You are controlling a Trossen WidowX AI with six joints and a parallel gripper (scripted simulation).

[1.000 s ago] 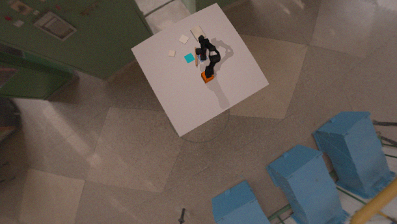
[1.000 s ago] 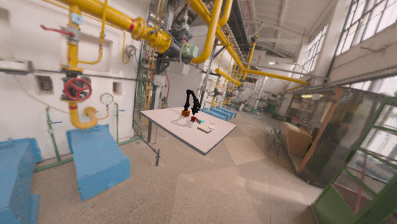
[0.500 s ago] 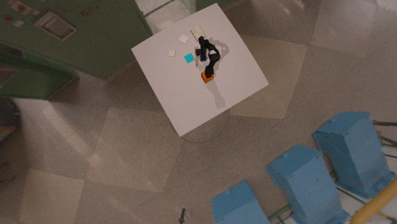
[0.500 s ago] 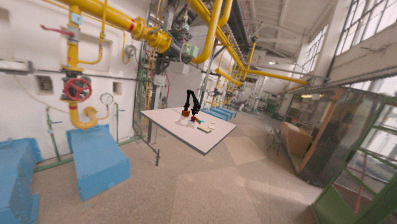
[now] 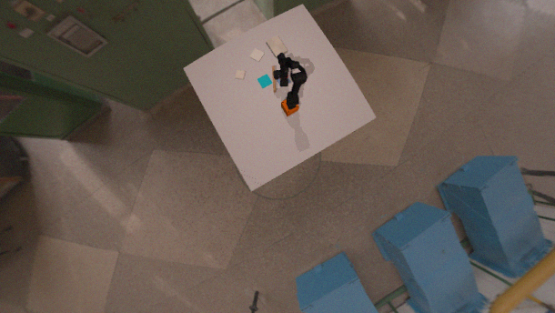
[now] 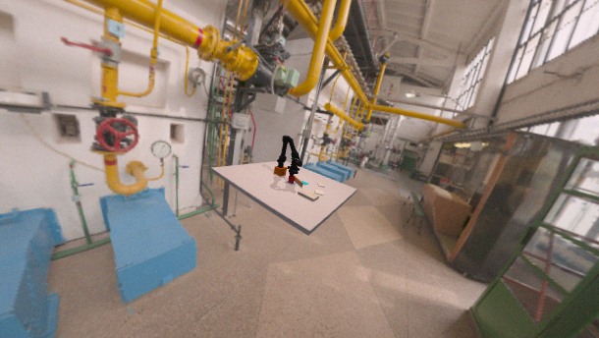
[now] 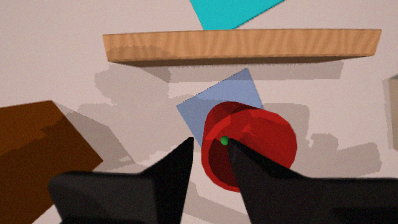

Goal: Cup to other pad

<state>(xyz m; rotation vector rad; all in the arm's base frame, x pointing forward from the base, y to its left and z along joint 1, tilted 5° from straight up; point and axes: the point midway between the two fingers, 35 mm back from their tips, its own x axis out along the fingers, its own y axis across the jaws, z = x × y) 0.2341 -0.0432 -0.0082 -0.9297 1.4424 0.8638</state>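
The red cup lies 3 cm ahead of my gripper tip, 2 cm to the right of it and 2 cm below it. From my gripper tip the other things lie so: cyan pad 14 cm to the left, 8 cm ahead, 7 cm below; then pale blue pad 7 cm below, 3 cm ahead, 1 cm to the right; then green marble 4 cm below, 3 cm to the right, 1 cm ahead.
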